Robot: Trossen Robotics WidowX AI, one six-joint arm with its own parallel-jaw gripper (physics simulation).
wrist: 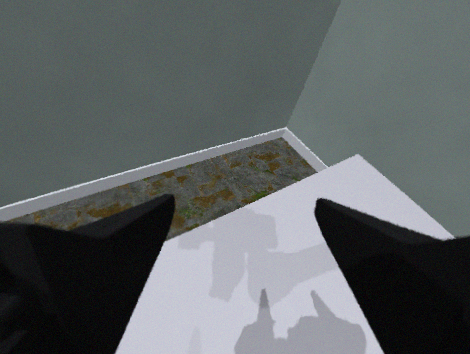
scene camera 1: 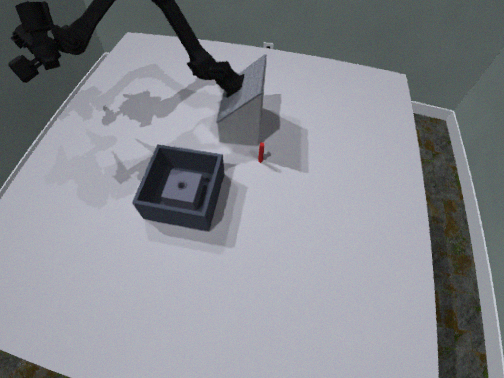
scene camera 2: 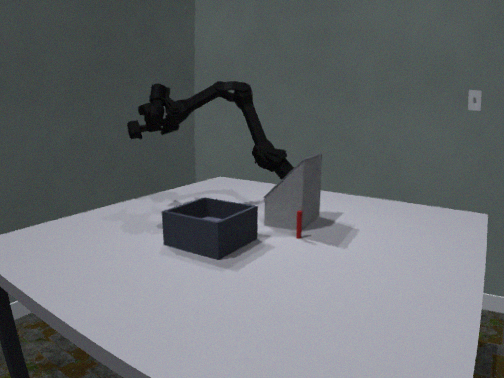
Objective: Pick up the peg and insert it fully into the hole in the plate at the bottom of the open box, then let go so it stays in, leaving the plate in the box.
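Where they show: gripper, fingertip midpoint: [wrist: 245, 204] [scene camera 2: 151, 135]; arm's base, link origin: [scene camera 1: 235, 86] [scene camera 2: 291, 177].
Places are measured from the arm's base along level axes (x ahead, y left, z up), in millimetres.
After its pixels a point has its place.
Observation:
The red peg [scene camera 1: 261, 153] {y 106, x 178, z -93 mm} [scene camera 2: 299, 224] {y 108, x 177, z -96 mm} stands upright on the table, close to the grey wedge block and apart from the box. The dark open box [scene camera 1: 175, 216] {y -85, x 424, z -75 mm} [scene camera 2: 191, 233] {y -89, x 424, z -84 mm} stands beside it, to its left in both scene views. The light square plate [scene camera 1: 172, 196] {y -111, x 366, z -81 mm} lies inside the box, with a small dark hole [scene camera 1: 182, 185] {y -98, x 320, z -96 mm} near its middle. In scene camera 2 the box walls hide most of the plate. My gripper [wrist: 245, 204] {y -551, x 79, z 123 mm} is open, with its two black fingers wide apart and nothing between them. It is raised high, away from the peg and the box.
The grey wedge-shaped block [scene camera 1: 240, 119] {y 33, x 117, z -24 mm} [scene camera 2: 286, 206] {y 38, x 117, z -66 mm} stands at the arm's base, directly behind the peg. The black arm [scene camera 1: 179, 25] {y -149, x 1, z 187 mm} [scene camera 2: 255, 122] {y -137, x -1, z 179 mm} arches up from it to the left. The white table [scene camera 1: 310, 280] {y 276, x 520, z -139 mm} [scene camera 2: 320, 310] {y 310, x 542, z -139 mm} [wrist: 350, 185] {y -554, x -349, z -139 mm} has walls behind it.

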